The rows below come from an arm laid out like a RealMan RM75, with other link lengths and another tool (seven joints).
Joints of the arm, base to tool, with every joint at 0 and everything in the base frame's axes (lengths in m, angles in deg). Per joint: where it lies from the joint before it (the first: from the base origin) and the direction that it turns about. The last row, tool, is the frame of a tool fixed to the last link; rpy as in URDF.
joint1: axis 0 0 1 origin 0.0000 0.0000 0.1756
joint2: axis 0 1 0 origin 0.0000 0.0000 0.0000
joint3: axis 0 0 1 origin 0.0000 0.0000 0.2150
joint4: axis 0 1 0 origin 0.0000 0.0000 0.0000
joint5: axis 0 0 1 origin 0.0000 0.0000 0.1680
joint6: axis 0 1 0 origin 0.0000 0.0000 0.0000
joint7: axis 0 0 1 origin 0.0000 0.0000 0.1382
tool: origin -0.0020 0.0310 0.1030 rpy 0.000 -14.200 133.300
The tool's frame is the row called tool.
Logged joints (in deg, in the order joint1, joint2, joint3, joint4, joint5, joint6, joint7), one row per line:
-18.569, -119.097, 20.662, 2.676, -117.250, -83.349, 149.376
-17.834, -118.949, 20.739, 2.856, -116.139, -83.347, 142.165
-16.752, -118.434, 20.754, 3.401, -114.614, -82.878, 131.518
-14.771, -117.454, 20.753, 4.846, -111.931, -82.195, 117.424
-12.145, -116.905, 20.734, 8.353, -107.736, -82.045, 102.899
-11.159, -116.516, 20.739, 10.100, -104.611, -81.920, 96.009
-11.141, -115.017, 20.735, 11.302, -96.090, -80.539, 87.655
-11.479, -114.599, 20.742, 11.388, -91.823, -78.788, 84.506
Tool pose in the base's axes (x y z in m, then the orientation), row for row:
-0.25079, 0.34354, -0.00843, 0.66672, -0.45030, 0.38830, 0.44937
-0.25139, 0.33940, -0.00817, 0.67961, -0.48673, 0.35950, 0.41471
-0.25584, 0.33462, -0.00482, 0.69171, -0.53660, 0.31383, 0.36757
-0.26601, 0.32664, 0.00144, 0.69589, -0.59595, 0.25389, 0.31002
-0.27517, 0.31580, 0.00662, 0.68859, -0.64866, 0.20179, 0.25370
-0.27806, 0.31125, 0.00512, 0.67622, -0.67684, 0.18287, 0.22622
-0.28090, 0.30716, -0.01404, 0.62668, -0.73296, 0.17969, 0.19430
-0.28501, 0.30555, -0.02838, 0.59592, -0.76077, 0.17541, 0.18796
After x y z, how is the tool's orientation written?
As a quaternion, w x y z.
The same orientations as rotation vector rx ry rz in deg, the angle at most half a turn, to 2 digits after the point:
-58.23, 50.21, 58.11
-62.62, 46.25, 53.35
-68.71, 40.18, 47.06
-76.18, 32.46, 39.63
-83.16, 25.87, 32.52
-87.19, 23.56, 29.14
-96.30, 23.61, 25.53
-101.22, 23.34, 25.01

